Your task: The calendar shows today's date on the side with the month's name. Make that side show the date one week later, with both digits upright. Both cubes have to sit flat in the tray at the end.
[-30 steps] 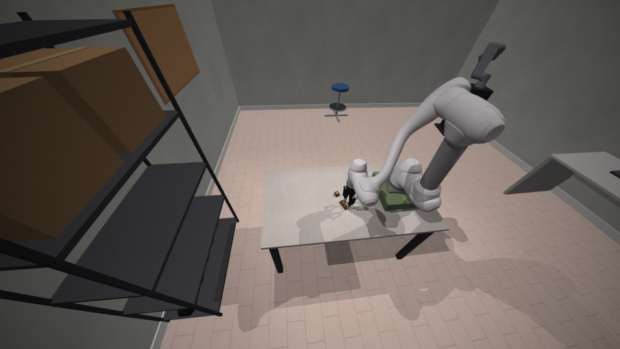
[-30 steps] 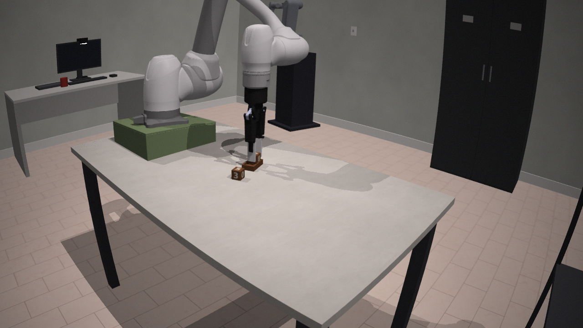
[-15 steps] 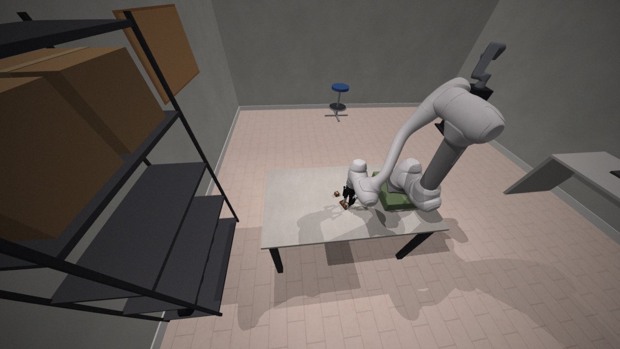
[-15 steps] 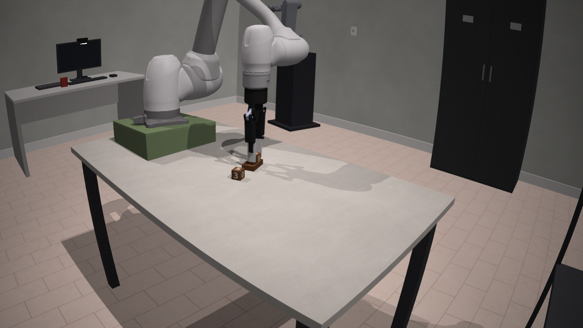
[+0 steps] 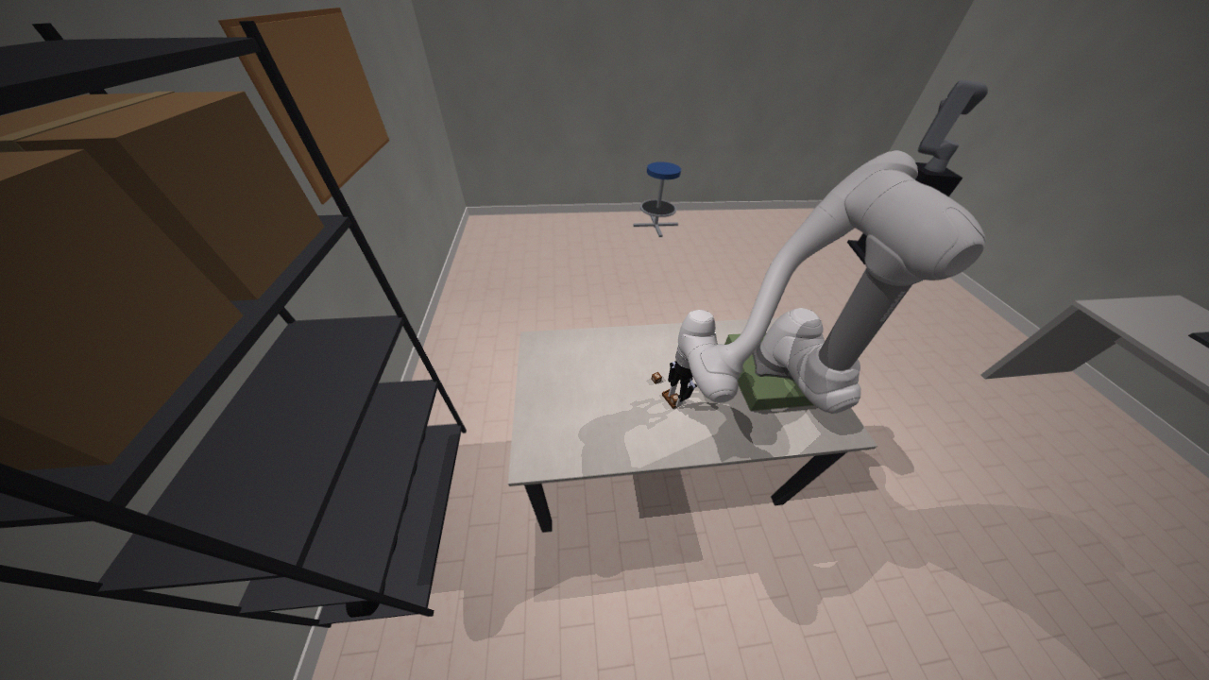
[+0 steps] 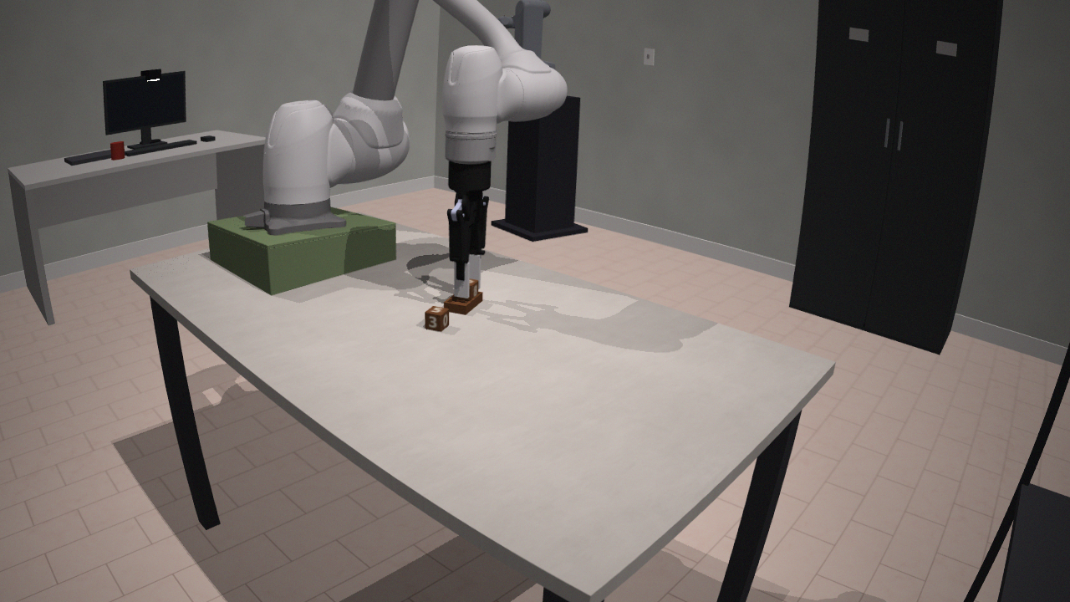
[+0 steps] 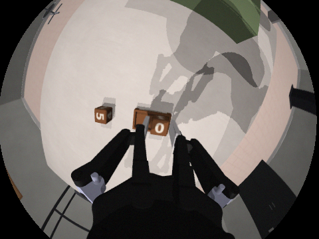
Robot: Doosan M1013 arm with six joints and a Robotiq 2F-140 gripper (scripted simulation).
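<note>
Right now my hand is 1 cm short of the brown tray, 2 cm to the left of it and 4 cm above it. Round my hand: brown cube (7 cm ahead, 11 cm to the right, 4 cm below).
</note>
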